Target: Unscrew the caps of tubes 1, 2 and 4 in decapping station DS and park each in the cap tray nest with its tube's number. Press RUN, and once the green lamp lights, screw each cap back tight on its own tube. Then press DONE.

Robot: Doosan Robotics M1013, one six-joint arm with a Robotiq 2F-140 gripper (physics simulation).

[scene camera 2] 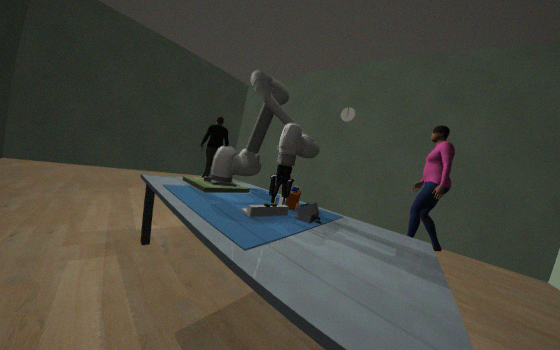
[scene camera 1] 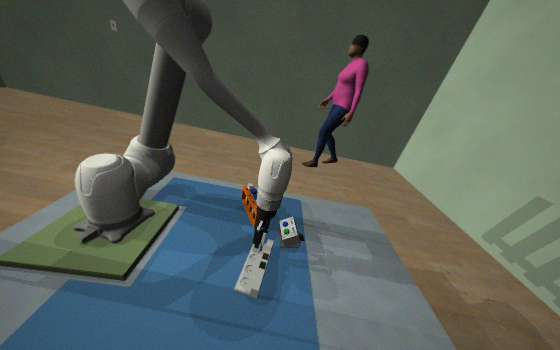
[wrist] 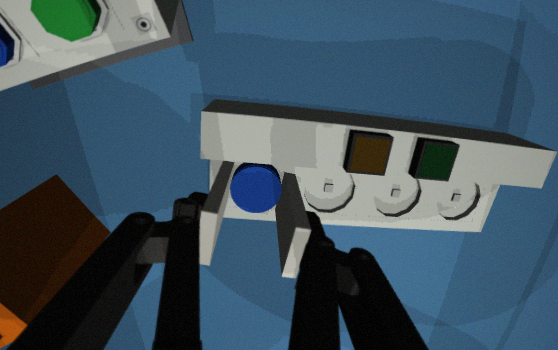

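Observation:
A blue cap sits low at the leftmost nest of the white cap tray in the wrist view. My gripper is shut on this cap, one finger pad on each side. The cap hides the nest beneath it; its number is not readable. The other nests in the row show bare pegs. The tray carries a dark amber square and a dark green square; neither looks lit. The orange rack shows a blue cap near its far end.
A grey control box with a green button and a blue button stands close to the tray, beyond its covered-nest end. The rack stands behind my gripper in scene camera 1. A person in pink stands beyond the table.

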